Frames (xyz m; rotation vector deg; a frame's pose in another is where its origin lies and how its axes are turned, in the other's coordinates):
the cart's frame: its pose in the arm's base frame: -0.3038 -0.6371 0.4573 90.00 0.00 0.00
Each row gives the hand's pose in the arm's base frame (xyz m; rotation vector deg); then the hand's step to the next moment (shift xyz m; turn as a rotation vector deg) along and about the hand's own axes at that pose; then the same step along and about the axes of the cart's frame.
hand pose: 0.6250 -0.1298 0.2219 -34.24 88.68 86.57
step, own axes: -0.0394 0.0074 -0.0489 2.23 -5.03 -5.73
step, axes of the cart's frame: 0.0018 0.0313 0.0549 1.59 -5.24 5.75
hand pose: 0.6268 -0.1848 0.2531 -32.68 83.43 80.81
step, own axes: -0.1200 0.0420 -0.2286 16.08 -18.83 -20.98
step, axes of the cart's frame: -0.0615 0.0856 0.2394 3.02 -26.26 18.83
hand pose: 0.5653 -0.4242 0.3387 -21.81 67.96 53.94
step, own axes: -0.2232 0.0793 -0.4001 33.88 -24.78 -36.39
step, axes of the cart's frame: -0.3232 0.0709 0.3266 -0.55 -49.32 25.57
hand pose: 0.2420 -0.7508 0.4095 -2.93 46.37 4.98
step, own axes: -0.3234 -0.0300 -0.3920 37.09 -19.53 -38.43
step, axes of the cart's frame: -0.5016 -0.0354 0.0796 -0.32 -53.11 20.32
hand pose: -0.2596 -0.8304 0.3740 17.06 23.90 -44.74
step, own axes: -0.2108 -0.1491 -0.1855 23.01 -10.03 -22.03
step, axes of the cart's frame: -0.2894 -0.0800 -0.1044 1.78 -31.14 11.93
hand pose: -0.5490 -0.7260 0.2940 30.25 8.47 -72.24
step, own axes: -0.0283 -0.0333 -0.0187 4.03 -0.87 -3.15
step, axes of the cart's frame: -0.0366 -0.0152 -0.0263 1.01 -4.57 2.23
